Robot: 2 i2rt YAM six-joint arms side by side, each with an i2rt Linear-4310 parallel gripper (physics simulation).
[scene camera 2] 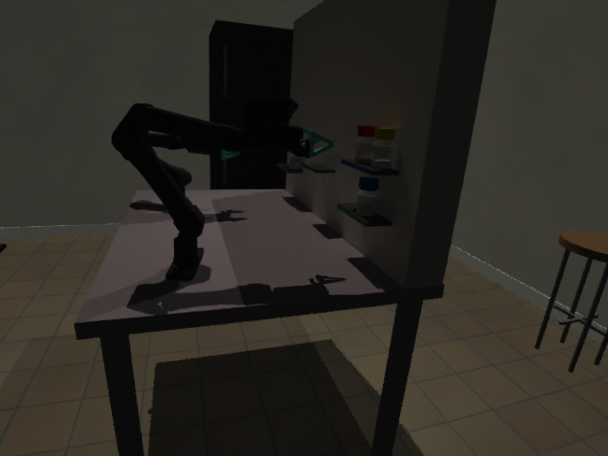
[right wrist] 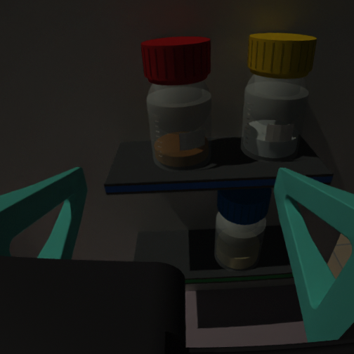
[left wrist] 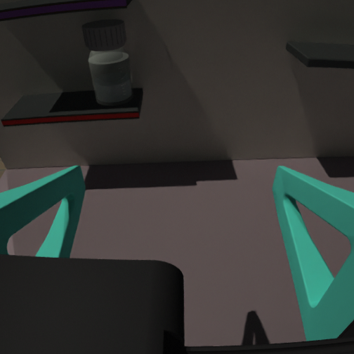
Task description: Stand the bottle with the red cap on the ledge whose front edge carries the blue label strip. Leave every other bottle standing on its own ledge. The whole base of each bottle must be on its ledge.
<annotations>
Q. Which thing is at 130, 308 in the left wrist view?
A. The left gripper.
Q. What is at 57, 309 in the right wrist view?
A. The right gripper.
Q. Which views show the right gripper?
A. Scene camera 2 and the right wrist view only.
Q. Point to an upright panel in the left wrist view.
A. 215, 87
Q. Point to a blue strip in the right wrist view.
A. At 270, 181
</annotations>
